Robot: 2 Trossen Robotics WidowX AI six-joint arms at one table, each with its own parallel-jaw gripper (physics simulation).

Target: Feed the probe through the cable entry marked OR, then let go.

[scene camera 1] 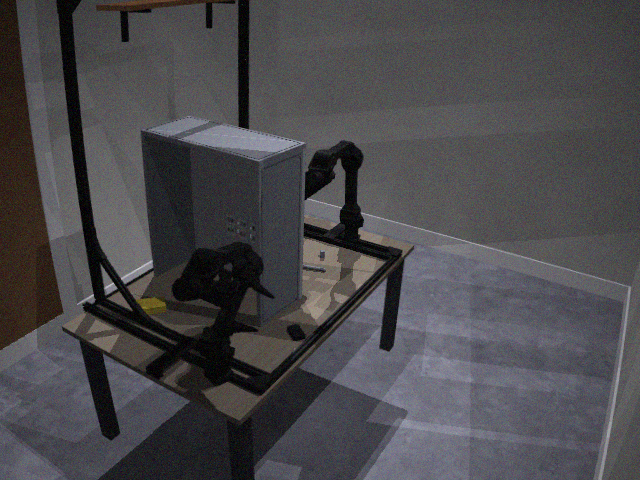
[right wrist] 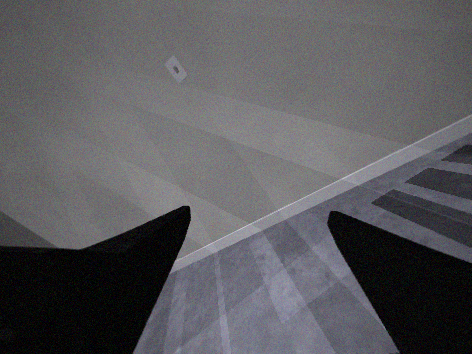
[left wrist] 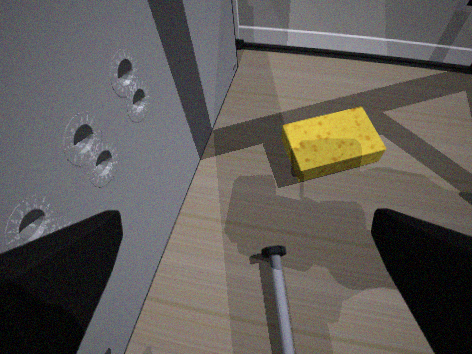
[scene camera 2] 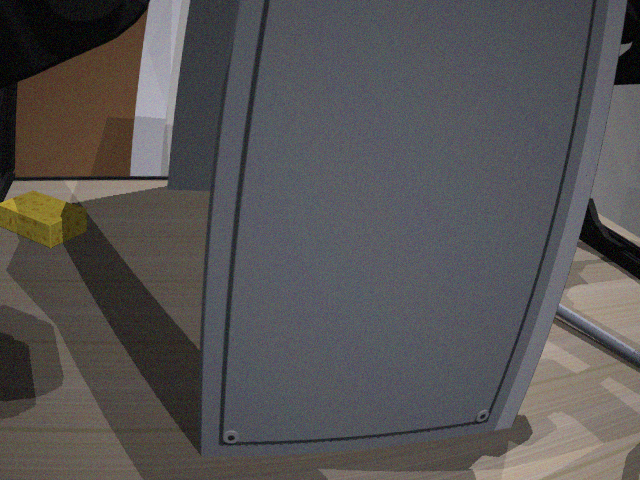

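The probe, a thin silver rod with a black end, lies on the table beside the grey cabinet. In the left wrist view several round cable entries show in the cabinet's panel; more cable entries show in scene camera 1. I cannot read the mark OR. My left gripper is open and empty, above the table beside the panel, with the probe's black end between its fingers in the picture; the cabinet hides it in scene camera 1. My right gripper is open and empty, facing wall and floor.
A yellow sponge lies beyond the probe in the left wrist view. A yellow sponge lies left of the cabinet in the scene views. A black item and a small grey piece are on the table.
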